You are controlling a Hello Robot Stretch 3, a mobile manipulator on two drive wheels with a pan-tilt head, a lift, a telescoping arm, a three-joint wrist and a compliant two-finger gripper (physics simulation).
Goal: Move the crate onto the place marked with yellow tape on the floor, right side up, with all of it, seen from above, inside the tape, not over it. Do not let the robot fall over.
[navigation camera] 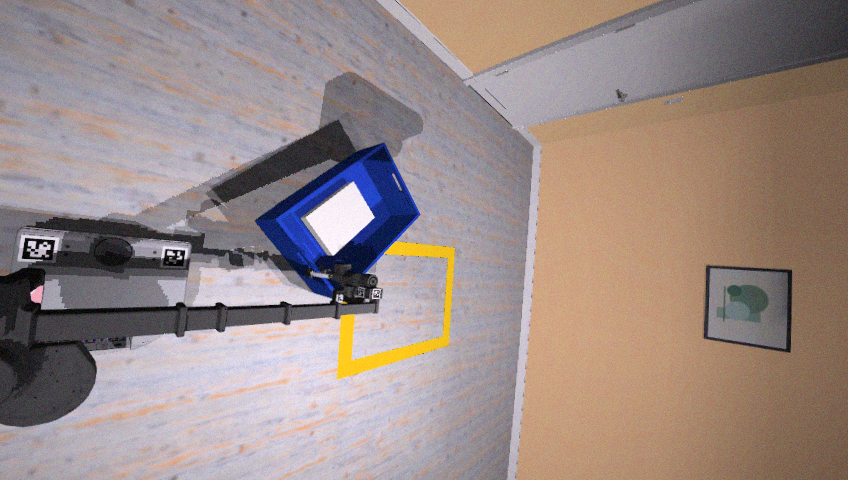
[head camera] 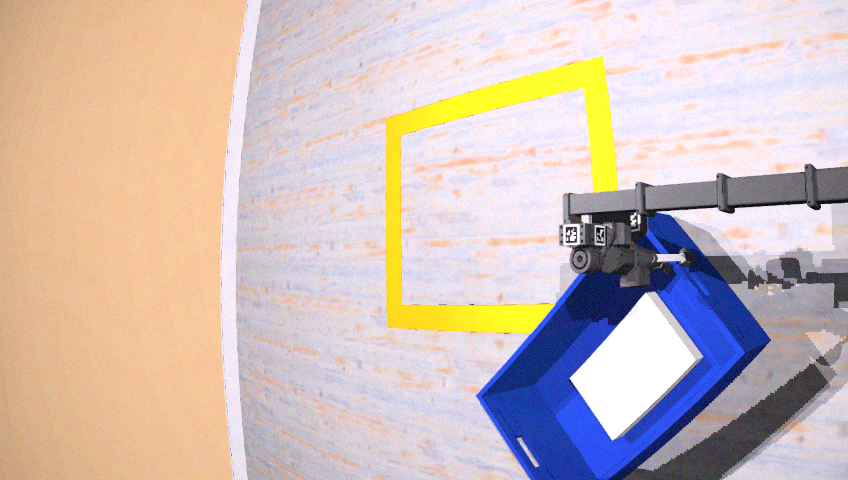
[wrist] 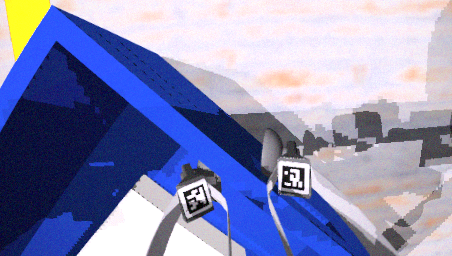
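The blue crate is open side up and stands diagonally. In the head view it covers the lower right corner of the yellow tape; most of it lies outside the outline, to the lower right. A white box lies inside it. My gripper is shut on the crate's short end wall near one corner, one finger inside and one outside. Whether the crate's bottom touches the floor everywhere is hidden.
My arm reaches over the tape's right strip in the head view. My base is at the left of the navigation view. Beyond the tape runs a white baseboard below an orange wall.
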